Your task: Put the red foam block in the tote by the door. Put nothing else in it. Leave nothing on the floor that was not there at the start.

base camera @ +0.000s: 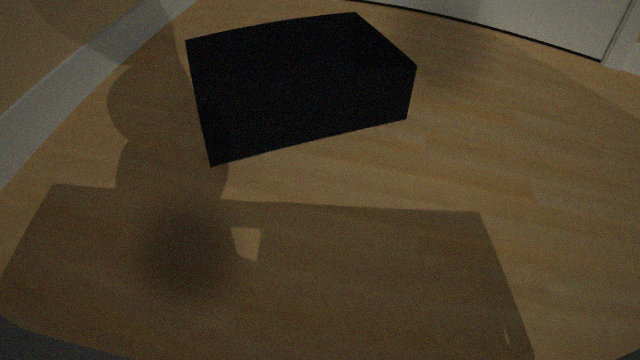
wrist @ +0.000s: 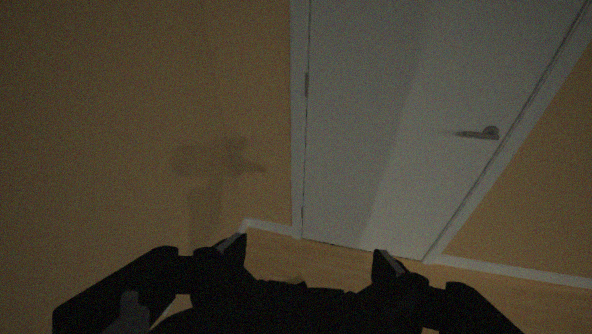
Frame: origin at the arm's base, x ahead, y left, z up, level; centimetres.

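Seen in the pictures: gripper, fingertip midpoint: (wrist: 308, 255).
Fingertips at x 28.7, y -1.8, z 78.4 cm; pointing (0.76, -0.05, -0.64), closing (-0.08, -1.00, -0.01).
Offsets run from my fingertips to a thing's top centre. "spot": to the spot under its first point. Level surfaces: height alone.
A black box-shaped thing {dz -108.0, dx +30.6, dy +7.3 cm} (base camera: 300, 85), which looks like the tote, stands on the floor in the upper middle of the base camera view. It is so dark that its inside cannot be made out. It does not show in the wrist view. The red foam block does not show in either view. My gripper (wrist: 308, 255) is open, with nothing between its fingers. It is tilted toward the door (wrist: 360, 100) (base camera: 540, 25) and the floor in front of it. The gripper itself does not show in the base camera view, so its distance from the box cannot be told.
A wall (wrist: 150, 100) stands left of the door, with a pale baseboard (base camera: 65, 95) (wrist: 270, 226) along its foot. The door has a lever handle {spot: dz -26.0, dx +65.2, dy -67.2 cm} (wrist: 487, 133) on its right side. Another wall (wrist: 530, 200) is to the right. Broad shadows fall across the wooden floor {dz -118.0 cm} (base camera: 500, 150).
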